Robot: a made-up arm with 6 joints.
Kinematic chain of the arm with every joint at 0, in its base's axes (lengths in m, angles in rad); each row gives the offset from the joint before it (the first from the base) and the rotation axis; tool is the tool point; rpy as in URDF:
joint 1: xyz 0 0 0.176 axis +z
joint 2: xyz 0 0 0 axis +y
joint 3: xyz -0.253 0 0.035 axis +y
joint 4: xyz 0.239 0 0.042 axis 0.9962 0 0.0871
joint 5: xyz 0 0 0 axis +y
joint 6: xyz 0.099 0 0.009 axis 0.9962 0 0.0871
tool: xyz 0 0 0 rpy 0 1.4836 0
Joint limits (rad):
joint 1: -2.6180..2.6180
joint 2: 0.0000..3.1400
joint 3: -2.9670..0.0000
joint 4: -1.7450..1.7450
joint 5: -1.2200..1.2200
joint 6: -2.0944..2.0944
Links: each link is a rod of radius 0.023 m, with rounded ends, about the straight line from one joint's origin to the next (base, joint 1, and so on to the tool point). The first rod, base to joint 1, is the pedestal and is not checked.
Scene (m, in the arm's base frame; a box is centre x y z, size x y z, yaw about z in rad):
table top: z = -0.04
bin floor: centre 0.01 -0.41 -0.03 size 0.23 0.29 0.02 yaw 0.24
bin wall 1: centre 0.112 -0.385 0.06 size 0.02 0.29 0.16 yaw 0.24
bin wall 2: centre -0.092 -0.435 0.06 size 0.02 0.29 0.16 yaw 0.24
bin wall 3: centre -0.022 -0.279 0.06 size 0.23 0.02 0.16 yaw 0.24
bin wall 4: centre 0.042 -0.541 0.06 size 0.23 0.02 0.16 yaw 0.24
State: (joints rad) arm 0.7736 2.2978 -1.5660 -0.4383 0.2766 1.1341
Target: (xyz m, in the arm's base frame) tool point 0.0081 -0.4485 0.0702
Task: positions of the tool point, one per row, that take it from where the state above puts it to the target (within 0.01 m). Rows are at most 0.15 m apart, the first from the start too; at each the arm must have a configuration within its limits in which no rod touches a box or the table.
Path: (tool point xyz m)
1: 0.4131 0.2058 0.1475
2: 0.4535 0.0803 0.1587
3: 0.4564 -0.0513 0.1700
4: 0.4217 -0.1781 0.1814
5: 0.3523 -0.2893 0.1928
6: 0.2544 -0.3757 0.2044
7: 0.1363 -0.4303 0.2160
8: 0.0081 -0.4485 0.2276
9: 0.0087 -0.4554 0.1493
10: 0.0081 -0.4485 0.0702

